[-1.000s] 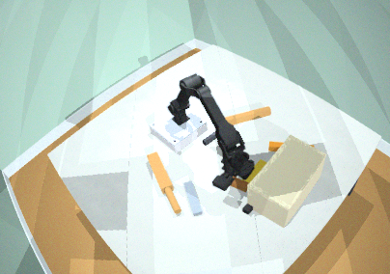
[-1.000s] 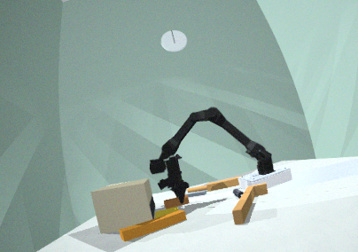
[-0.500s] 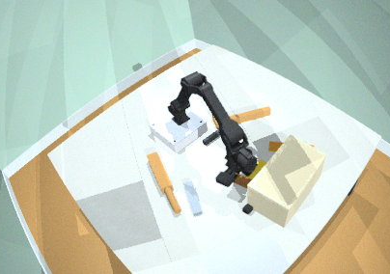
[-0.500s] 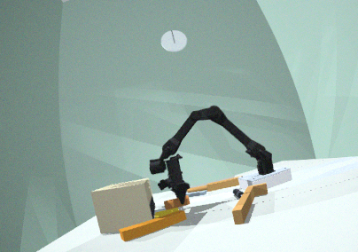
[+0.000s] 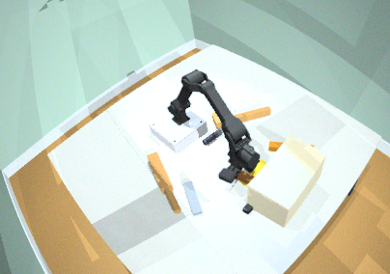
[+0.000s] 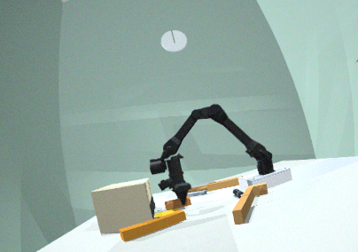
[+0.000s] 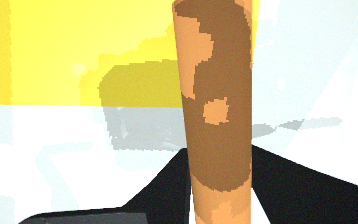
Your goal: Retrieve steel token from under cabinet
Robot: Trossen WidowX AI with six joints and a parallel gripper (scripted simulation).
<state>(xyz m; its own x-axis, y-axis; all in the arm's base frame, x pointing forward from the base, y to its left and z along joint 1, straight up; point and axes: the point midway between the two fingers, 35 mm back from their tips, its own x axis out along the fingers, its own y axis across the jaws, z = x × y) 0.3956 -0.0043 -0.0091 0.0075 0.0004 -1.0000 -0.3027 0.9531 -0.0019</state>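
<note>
The grey flat bar is 4 cm behind my gripper tip and 20 cm to the right of it. Round my gripper tip: orange paddle (15 cm behind, 25 cm to the right, 1 cm above); then orange bar (7 cm ahead, 27 cm to the left, 1 cm above).
</note>
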